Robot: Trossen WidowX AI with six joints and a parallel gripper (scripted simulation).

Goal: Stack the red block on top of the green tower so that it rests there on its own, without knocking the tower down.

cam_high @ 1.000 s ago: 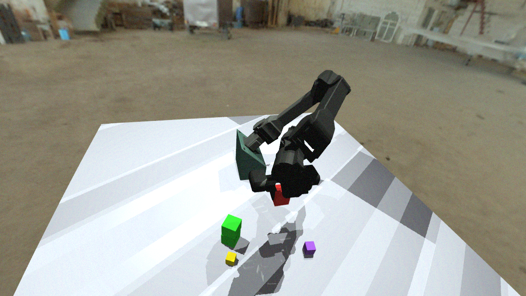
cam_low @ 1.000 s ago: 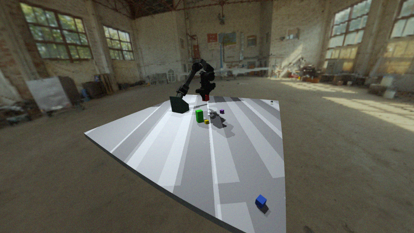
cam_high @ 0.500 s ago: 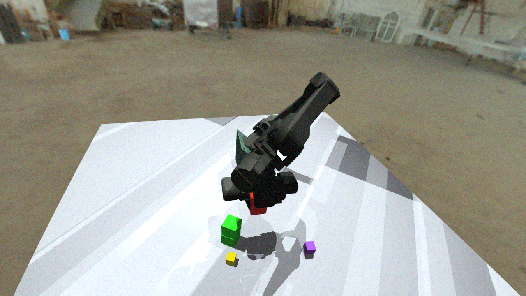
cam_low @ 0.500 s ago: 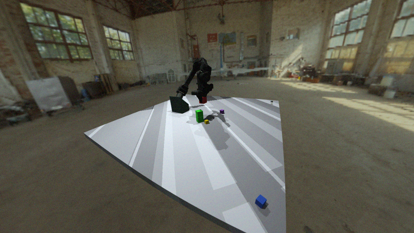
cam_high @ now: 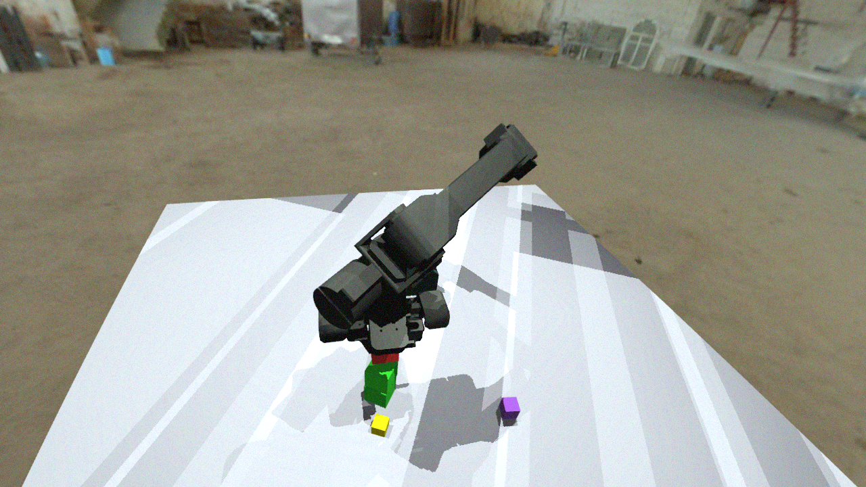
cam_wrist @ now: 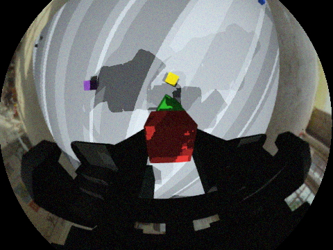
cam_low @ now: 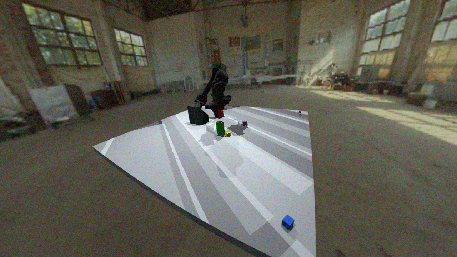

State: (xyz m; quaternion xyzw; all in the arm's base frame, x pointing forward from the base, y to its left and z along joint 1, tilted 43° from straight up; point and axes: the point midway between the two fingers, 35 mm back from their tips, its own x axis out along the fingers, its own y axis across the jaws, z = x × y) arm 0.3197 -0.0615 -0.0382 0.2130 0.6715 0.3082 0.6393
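My gripper tip is 110 mm above the yellow cube, 70 mm short of it and 10 mm to the left of it. The rest, counted from my gripper tip: purple cube 220 mm to the left, 110 mm below, 60 mm ahead; then blue cube 540 mm ahead, 350 mm to the right, 110 mm below; then red block 20 mm above.
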